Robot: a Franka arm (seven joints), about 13 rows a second.
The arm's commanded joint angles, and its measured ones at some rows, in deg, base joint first. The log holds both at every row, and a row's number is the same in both.
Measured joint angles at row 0:
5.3, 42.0, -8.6, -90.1, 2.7, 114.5, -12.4
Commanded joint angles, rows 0 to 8:
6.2, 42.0, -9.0, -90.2, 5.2, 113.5, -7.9
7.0, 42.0, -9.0, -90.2, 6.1, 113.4, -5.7
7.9, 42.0, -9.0, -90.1, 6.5, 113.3, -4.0
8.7, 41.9, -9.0, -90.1, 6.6, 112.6, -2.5
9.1, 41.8, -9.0, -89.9, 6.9, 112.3, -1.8
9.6, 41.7, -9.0, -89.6, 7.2, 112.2, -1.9
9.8, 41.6, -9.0, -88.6, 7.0, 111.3, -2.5
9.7, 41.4, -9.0, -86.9, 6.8, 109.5, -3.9
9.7, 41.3, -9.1, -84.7, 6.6, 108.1, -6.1
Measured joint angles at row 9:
9.8, 42.2, -8.6, -88.0, 5.9, 111.7, -3.1
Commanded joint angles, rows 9 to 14:
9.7, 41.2, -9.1, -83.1, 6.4, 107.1, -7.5
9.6, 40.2, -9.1, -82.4, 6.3, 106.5, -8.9
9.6, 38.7, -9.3, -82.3, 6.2, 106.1, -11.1
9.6, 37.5, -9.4, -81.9, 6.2, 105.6, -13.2
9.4, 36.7, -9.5, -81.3, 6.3, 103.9, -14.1
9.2, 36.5, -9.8, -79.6, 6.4, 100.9, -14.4
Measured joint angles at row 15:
9.7, 38.0, -9.5, -81.0, 5.9, 105.0, -12.1
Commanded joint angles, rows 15 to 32:
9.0, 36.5, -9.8, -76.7, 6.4, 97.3, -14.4
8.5, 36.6, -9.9, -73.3, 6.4, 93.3, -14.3
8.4, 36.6, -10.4, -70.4, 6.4, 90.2, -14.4
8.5, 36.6, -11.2, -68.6, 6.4, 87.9, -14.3
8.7, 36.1, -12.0, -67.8, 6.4, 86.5, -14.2
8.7, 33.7, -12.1, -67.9, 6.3, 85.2, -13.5
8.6, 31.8, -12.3, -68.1, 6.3, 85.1, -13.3
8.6, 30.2, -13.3, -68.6, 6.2, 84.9, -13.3
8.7, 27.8, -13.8, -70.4, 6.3, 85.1, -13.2
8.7, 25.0, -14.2, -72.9, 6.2, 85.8, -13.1
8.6, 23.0, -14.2, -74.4, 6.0, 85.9, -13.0
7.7, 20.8, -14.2, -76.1, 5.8, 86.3, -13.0
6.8, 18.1, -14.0, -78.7, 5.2, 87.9, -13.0
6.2, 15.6, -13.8, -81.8, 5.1, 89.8, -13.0
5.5, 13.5, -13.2, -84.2, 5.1, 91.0, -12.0
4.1, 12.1, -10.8, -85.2, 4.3, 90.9, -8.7
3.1, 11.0, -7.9, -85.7, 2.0, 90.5, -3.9
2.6, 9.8, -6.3, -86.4, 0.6, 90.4, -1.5
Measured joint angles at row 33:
4.1, 14.1, -10.8, -81.9, 3.5, 89.0, -7.1
